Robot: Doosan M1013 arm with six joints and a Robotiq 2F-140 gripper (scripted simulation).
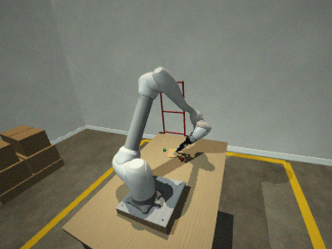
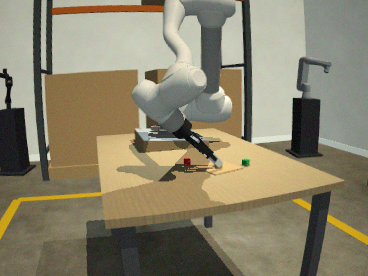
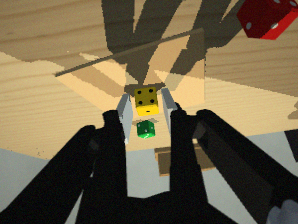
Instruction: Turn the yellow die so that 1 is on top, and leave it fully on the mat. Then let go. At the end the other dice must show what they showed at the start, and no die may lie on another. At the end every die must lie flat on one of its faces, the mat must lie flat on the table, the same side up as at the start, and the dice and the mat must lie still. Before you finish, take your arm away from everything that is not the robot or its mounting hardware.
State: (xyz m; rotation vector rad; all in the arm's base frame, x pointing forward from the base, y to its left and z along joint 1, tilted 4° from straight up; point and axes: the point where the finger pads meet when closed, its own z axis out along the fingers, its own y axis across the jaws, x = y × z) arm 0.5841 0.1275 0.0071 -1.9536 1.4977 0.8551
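The yellow die is 10 mm behind my hand, 20 mm to the left of it and 20 mm below it. Round my hand: green die: 20 mm behind, 140 mm to the left, 30 mm below; tan mat: 10 mm behind, 20 mm to the left, 40 mm below; red die: 70 mm behind, 100 mm to the right, 30 mm below.
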